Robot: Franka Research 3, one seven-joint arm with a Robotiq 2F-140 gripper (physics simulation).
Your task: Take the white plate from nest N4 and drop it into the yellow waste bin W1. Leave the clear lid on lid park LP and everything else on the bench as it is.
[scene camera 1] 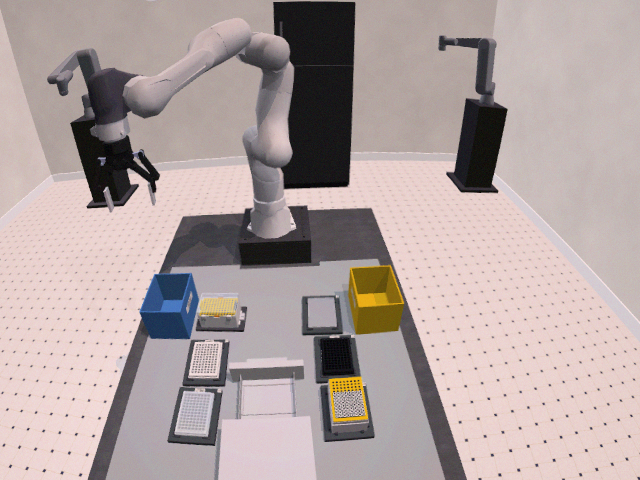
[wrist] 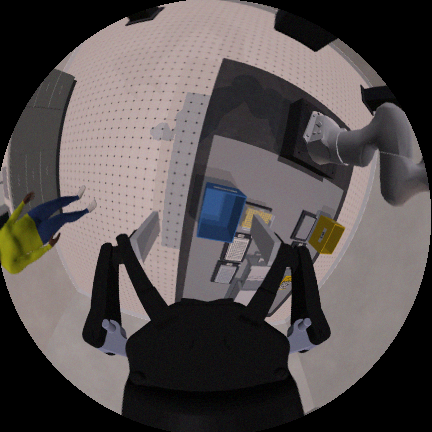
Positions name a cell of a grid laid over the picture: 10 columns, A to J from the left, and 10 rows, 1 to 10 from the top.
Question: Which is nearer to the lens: the lid-like panel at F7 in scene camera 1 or the yellow-topped tip rack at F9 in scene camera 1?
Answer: The yellow-topped tip rack.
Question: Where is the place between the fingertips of the gripper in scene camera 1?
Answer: At C5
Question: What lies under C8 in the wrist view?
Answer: The gripper.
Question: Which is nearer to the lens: the lid-like panel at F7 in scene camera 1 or the black plate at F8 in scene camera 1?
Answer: The black plate.
